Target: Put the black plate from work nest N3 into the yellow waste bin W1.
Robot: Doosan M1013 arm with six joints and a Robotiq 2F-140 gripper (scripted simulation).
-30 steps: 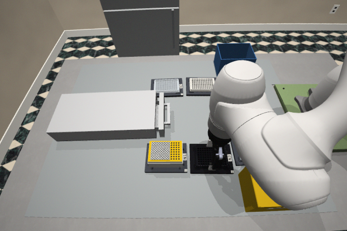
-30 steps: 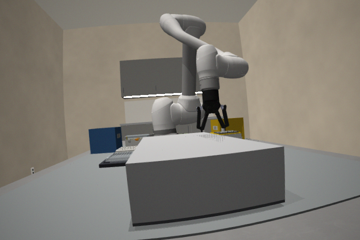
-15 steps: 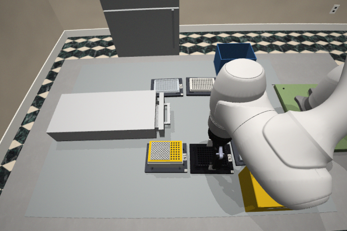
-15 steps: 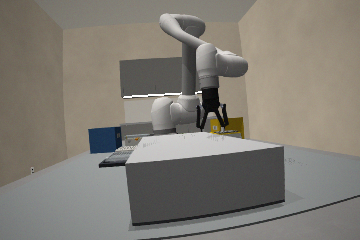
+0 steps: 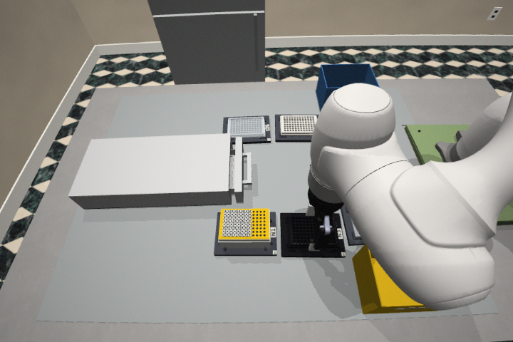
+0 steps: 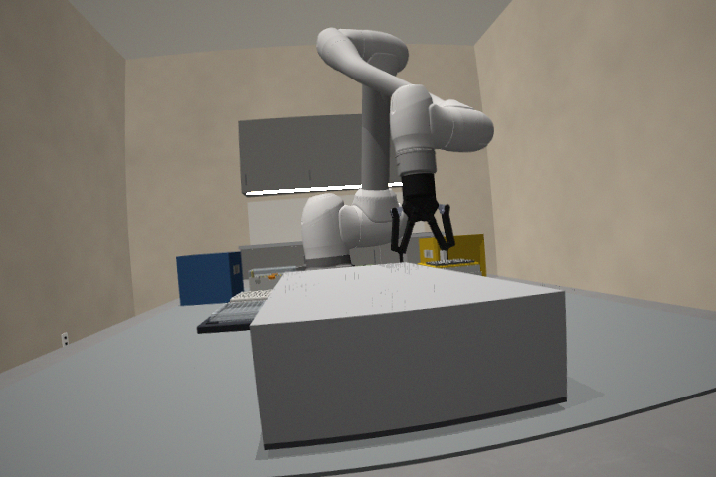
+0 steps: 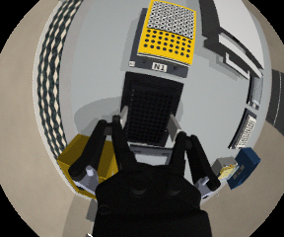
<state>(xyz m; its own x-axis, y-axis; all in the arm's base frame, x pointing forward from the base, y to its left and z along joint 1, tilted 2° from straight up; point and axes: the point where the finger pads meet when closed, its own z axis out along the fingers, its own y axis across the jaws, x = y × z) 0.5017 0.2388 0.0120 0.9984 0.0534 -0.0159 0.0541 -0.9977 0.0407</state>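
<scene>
The black nest N3 lies 4 cm below my hand. From my hand the other things lie so: yellow-framed tip rack 17 cm ahead, 1 cm above; then pale lid 17 cm behind, 5 cm to the right, 3 cm below; then black plate 2 cm below.
</scene>
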